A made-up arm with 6 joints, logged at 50 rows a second.
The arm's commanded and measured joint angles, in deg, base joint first. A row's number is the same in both.
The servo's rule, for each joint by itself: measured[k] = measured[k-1] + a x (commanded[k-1-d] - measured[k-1]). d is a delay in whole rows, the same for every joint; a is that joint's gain. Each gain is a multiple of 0.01, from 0.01 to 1. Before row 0 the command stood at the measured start. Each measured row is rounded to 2 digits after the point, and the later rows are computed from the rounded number. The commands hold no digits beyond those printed.
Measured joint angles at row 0:
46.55, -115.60, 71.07, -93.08, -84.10, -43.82
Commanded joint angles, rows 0 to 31:
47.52, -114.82, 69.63, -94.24, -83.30, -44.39
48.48, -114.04, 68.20, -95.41, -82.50, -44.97
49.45, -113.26, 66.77, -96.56, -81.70, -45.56
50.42, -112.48, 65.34, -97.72, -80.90, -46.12
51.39, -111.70, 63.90, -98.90, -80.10, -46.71
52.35, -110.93, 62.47, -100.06, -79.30, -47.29
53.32, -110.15, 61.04, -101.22, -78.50, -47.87
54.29, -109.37, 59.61, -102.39, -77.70, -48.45
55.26, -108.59, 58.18, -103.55, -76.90, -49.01
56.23, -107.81, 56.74, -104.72, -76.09, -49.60
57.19, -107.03, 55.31, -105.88, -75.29, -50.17
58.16, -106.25, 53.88, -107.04, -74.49, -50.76
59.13, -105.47, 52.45, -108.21, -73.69, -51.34
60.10, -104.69, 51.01, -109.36, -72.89, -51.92
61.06, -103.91, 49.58, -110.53, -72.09, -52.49
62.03, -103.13, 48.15, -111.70, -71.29, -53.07
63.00, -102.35, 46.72, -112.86, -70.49, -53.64
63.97, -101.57, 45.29, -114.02, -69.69, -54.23
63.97, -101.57, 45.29, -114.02, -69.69, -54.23
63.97, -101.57, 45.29, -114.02, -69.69, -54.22
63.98, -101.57, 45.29, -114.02, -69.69, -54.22
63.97, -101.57, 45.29, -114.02, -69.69, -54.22
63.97, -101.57, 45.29, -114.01, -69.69, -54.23
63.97, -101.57, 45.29, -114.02, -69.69, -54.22
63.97, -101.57, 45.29, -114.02, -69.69, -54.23
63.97, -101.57, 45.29, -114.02, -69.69, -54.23
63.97, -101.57, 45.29, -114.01, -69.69, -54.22
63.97, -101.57, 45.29, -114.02, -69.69, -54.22
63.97, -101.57, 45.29, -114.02, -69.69, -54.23
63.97, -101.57, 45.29, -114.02, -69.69, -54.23
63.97, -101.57, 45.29, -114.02, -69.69, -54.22
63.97, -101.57, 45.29, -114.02, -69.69, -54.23
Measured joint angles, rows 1 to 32:
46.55, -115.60, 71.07, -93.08, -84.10, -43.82
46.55, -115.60, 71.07, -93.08, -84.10, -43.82
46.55, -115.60, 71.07, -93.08, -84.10, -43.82
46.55, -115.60, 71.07, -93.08, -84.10, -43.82
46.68, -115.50, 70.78, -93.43, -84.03, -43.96
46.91, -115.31, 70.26, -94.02, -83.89, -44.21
47.24, -115.04, 69.56, -94.78, -83.69, -44.55
47.65, -114.71, 68.72, -95.66, -83.44, -44.94
48.14, -114.32, 67.76, -96.63, -83.14, -45.38
48.69, -113.88, 66.70, -97.66, -82.79, -45.86
49.29, -113.40, 65.57, -98.73, -82.40, -46.36
49.94, -112.88, 64.38, -99.83, -81.98, -46.88
50.63, -112.32, 63.14, -100.95, -81.52, -47.41
51.36, -111.73, 61.86, -102.08, -81.03, -47.96
52.12, -111.12, 60.55, -103.22, -80.51, -48.51
52.91, -110.49, 59.22, -104.37, -79.97, -49.07
53.72, -109.84, 57.87, -105.52, -79.40, -49.64
54.55, -109.17, 56.50, -106.67, -78.81, -50.21
55.40, -108.49, 55.12, -107.83, -78.21, -50.78
56.26, -107.79, 53.73, -108.99, -77.59, -51.35
57.14, -107.08, 52.33, -110.15, -76.95, -51.92
58.03, -106.36, 50.92, -111.31, -76.30, -52.50
58.80, -105.74, 49.79, -112.12, -75.71, -52.93
59.47, -105.20, 48.89, -112.69, -75.17, -53.25
60.06, -104.73, 48.17, -113.09, -74.68, -53.49
60.57, -104.32, 47.59, -113.37, -74.23, -53.67
61.01, -103.96, 47.13, -113.56, -73.82, -53.81
61.39, -103.65, 46.76, -113.70, -73.45, -53.91
61.73, -103.38, 46.47, -113.80, -73.11, -53.99
62.02, -103.14, 46.23, -113.87, -72.80, -54.05
62.27, -102.94, 46.04, -113.91, -72.52, -54.09
62.49, -102.76, 45.89, -113.94, -72.27, -54.12
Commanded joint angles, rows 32 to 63:
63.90, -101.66, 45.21, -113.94, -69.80, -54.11
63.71, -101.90, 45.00, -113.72, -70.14, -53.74
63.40, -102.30, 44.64, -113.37, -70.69, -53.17
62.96, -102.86, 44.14, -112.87, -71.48, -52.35
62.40, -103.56, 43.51, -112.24, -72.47, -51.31
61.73, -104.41, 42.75, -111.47, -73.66, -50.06
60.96, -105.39, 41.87, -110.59, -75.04, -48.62
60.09, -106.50, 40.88, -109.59, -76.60, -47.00
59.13, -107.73, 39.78, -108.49, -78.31, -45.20
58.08, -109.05, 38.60, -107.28, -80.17, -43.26
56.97, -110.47, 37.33, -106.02, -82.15, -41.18
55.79, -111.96, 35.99, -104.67, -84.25, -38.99
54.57, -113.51, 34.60, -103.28, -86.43, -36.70
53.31, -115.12, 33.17, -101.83, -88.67, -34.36
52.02, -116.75, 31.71, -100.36, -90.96, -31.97
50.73, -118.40, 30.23, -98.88, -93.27, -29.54
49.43, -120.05, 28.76, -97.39, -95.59, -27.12
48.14, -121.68, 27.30, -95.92, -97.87, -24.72
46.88, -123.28, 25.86, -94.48, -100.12, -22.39
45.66, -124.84, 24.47, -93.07, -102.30, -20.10
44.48, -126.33, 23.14, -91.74, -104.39, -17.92
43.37, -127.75, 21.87, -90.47, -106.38, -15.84
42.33, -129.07, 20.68, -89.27, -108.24, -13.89
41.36, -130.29, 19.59, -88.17, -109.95, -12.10
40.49, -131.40, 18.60, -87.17, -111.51, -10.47
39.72, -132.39, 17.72, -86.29, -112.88, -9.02
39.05, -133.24, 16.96, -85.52, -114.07, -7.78
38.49, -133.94, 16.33, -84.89, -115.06, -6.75
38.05, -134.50, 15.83, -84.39, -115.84, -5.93
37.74, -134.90, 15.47, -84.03, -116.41, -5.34
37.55, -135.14, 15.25, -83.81, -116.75, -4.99
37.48, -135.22, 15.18, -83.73, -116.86, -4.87
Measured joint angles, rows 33 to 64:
62.68, -102.61, 45.77, -113.96, -72.04, -54.15
62.85, -102.47, 45.67, -113.98, -71.83, -54.17
63.00, -102.35, 45.59, -113.99, -71.64, -54.18
63.13, -102.25, 45.53, -114.00, -71.46, -54.19
63.23, -102.17, 45.47, -113.98, -71.31, -54.17
63.29, -102.13, 45.38, -113.90, -71.20, -54.06
63.30, -102.15, 45.23, -113.74, -71.15, -53.84
63.26, -102.24, 45.01, -113.48, -71.18, -53.47
63.15, -102.41, 44.71, -113.11, -71.30, -52.93
62.97, -102.67, 44.32, -112.62, -71.51, -52.21
62.71, -103.02, 43.83, -112.01, -71.83, -51.31
62.37, -103.47, 43.24, -111.28, -72.26, -50.23
61.95, -104.02, 42.55, -110.44, -72.80, -48.97
61.45, -104.67, 41.76, -109.49, -73.46, -47.54
60.87, -105.42, 40.87, -108.45, -74.24, -45.95
60.21, -106.27, 39.89, -107.32, -75.14, -44.21
59.48, -107.21, 38.83, -106.11, -76.16, -42.33
58.68, -108.24, 37.70, -104.83, -77.29, -40.34
57.81, -109.35, 36.50, -103.49, -78.52, -38.25
56.89, -110.53, 35.25, -102.11, -79.85, -36.07
55.92, -111.77, 33.95, -100.69, -81.27, -33.83
54.91, -113.06, 32.62, -99.26, -82.76, -31.55
53.87, -114.39, 31.27, -97.83, -84.32, -29.26
52.80, -115.75, 29.91, -96.40, -85.94, -26.97
51.72, -117.13, 28.56, -95.00, -87.60, -24.71
50.63, -118.51, 27.22, -93.64, -89.29, -22.49
49.55, -119.88, 25.91, -92.33, -91.00, -20.34
48.49, -121.23, 24.65, -91.08, -92.71, -18.28
47.45, -122.55, 23.44, -89.91, -94.40, -16.33
46.45, -123.83, 22.30, -88.82, -96.06, -14.50
45.49, -125.05, 21.23, -87.83, -97.68, -12.82
44.58, -126.21, 20.25, -86.95, -99.24, -11.30

